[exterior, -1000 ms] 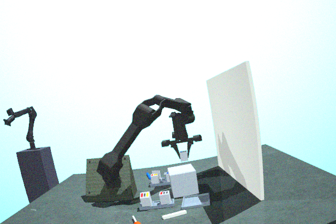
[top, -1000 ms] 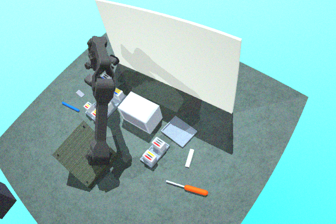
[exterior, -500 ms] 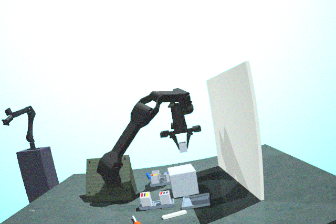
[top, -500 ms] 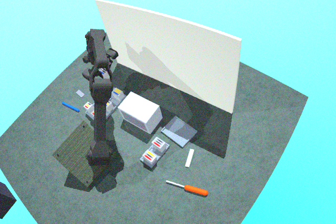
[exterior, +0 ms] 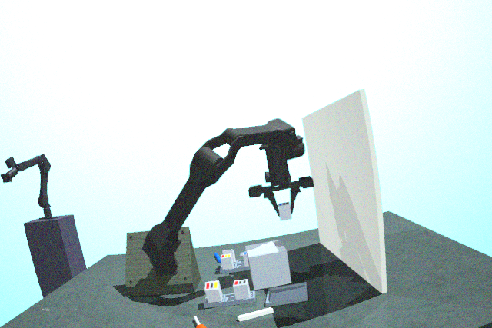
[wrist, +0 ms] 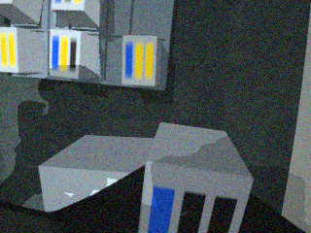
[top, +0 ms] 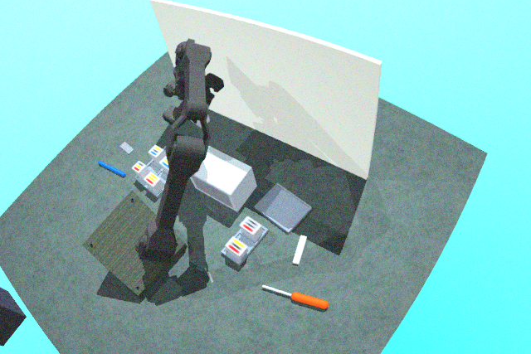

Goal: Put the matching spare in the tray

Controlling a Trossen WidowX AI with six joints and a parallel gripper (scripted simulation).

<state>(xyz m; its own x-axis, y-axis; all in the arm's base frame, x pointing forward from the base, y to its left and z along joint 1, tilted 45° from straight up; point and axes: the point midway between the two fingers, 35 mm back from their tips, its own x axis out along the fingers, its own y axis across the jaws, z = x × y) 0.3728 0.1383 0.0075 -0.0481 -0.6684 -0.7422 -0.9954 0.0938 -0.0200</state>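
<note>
My gripper tip is 5 cm past the tray, 30 cm to the left of it and 16 cm above it. Round my gripper tip: spare 2 cm above; then white panel 15 cm ahead, 11 cm to the right, 6 cm above; then mounted unit 8 cm behind, 11 cm to the right, 11 cm below.
</note>
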